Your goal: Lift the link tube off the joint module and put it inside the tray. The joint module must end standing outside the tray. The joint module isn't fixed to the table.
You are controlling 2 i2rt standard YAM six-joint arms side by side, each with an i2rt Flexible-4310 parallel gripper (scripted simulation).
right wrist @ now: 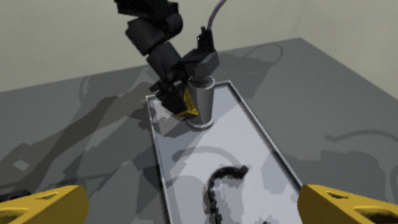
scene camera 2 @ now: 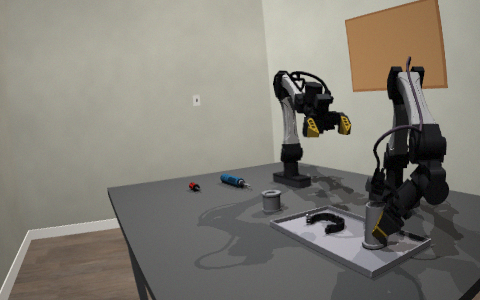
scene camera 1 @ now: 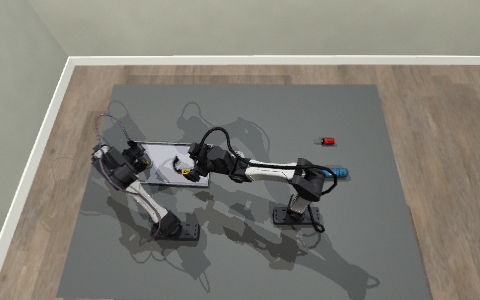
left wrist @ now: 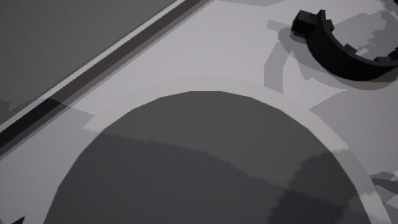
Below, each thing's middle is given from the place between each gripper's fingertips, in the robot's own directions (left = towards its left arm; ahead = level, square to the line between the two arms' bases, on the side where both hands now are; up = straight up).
Scene:
Now: left hand (scene camera 2: 373, 230) 10 mm below the grey link tube (left wrist: 203, 141) and 10 mm short of it. Also, from my left hand: tray (scene camera 2: 348, 242) 100 mm to the right, 40 mm below, 10 mm behind.
Right now my right hand (scene camera 2: 333, 134) is 12 cm short of the tray, 14 cm to the right of it and 25 cm above it. From my right hand the other things lie so: grey link tube (14 cm ahead, 25 cm to the left, 20 cm below).

